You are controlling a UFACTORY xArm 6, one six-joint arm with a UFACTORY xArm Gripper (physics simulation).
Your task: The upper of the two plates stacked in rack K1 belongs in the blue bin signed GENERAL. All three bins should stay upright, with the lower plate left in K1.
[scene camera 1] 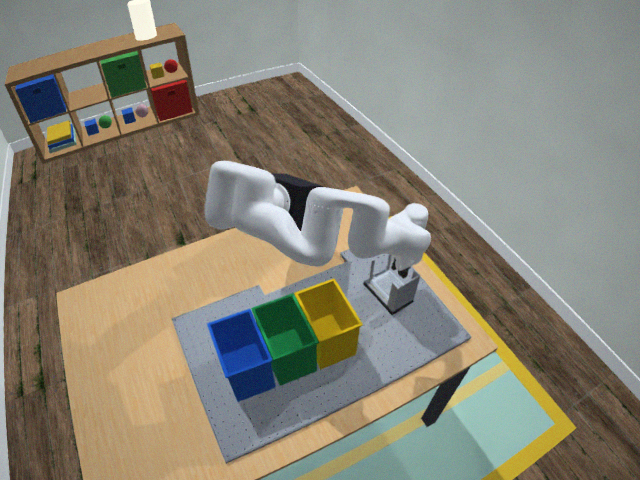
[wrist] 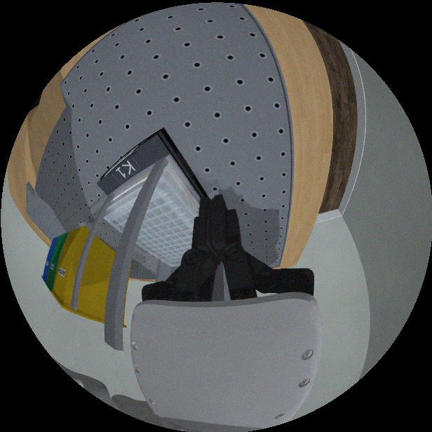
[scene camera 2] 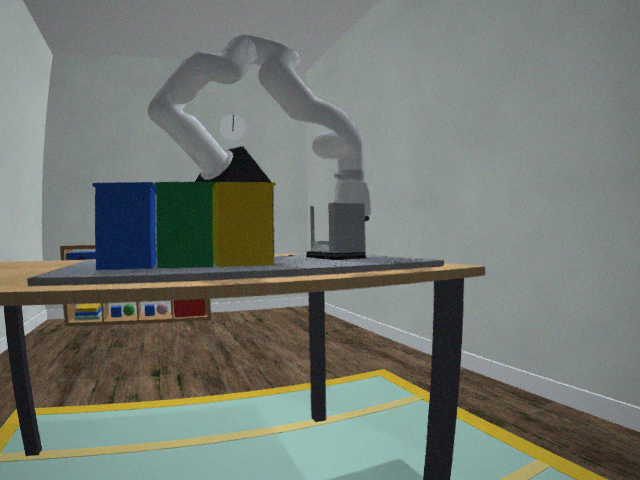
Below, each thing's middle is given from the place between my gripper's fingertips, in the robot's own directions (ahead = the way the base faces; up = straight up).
Now: the yellow bin [scene camera 2: 242,212] 3 cm ahead of my hand, 35 cm to the right of it and 5 cm above it. Also, from my hand: green bin [scene camera 2: 183,209]: 48 cm to the right, 5 cm above; blue bin [scene camera 2: 125,213]: 3 cm behind, 61 cm to the right, 5 cm above.
